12 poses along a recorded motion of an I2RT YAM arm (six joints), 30 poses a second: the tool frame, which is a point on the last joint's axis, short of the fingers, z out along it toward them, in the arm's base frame.
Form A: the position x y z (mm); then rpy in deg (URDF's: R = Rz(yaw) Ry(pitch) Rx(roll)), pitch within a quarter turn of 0, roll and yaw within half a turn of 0.
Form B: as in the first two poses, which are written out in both.
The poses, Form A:
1: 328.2 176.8 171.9 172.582 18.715 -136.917
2: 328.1 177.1 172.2 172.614 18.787 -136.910
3: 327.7 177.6 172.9 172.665 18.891 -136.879
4: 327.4 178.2 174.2 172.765 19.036 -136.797
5: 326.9 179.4 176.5 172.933 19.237 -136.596
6: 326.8 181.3 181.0 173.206 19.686 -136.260
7: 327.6 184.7 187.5 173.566 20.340 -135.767
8: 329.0 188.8 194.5 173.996 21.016 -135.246
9: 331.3 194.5 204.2 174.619 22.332 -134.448
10: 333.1 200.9 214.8 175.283 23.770 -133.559
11: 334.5 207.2 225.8 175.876 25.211 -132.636
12: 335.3 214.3 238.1 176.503 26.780 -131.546
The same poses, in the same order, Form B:
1: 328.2 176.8 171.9 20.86 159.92 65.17
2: 328.1 177.1 172.2 20.70 159.86 65.02
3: 327.7 177.6 172.9 20.46 159.78 64.80
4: 327.4 178.2 174.2 20.05 159.68 64.47
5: 326.9 179.4 176.5 19.42 159.55 64.02
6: 326.8 181.3 181.0 18.30 159.22 63.22
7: 327.6 184.7 187.5 16.82 158.71 62.21
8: 329.0 188.8 194.5 15.23 158.18 61.10
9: 331.3 194.5 204.2 12.86 157.06 59.47
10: 333.1 200.9 214.8 10.58 155.79 58.01
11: 334.5 207.2 225.8 8.68 154.48 56.97
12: 335.3 214.3 238.1 6.89 153.01 56.18
